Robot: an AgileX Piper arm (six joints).
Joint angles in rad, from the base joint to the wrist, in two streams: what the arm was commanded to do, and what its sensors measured. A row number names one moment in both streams.
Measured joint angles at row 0:
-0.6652 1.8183 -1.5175 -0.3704 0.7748 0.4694
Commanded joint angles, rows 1 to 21:
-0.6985 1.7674 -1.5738 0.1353 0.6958 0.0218
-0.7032 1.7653 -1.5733 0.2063 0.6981 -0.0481
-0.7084 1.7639 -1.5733 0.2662 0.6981 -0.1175
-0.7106 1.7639 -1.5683 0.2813 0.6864 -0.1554
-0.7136 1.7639 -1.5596 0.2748 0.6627 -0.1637
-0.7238 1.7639 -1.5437 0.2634 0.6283 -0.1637
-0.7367 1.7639 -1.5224 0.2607 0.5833 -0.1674
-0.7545 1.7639 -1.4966 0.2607 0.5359 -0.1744
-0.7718 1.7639 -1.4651 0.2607 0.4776 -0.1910
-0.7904 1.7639 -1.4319 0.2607 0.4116 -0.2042
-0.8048 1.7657 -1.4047 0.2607 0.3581 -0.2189
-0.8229 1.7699 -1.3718 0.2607 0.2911 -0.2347
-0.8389 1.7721 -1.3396 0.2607 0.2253 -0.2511
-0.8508 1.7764 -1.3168 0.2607 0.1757 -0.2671
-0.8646 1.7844 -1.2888 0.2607 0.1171 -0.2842
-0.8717 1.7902 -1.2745 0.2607 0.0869 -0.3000
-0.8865 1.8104 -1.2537 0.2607 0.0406 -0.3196
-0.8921 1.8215 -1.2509 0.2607 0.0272 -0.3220
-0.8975 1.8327 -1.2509 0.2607 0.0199 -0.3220
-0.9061 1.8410 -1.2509 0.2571 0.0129 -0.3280
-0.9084 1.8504 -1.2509 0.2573 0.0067 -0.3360
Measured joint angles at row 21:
-0.8918 1.8374 -1.2472 0.2561 0.1400 -0.2975
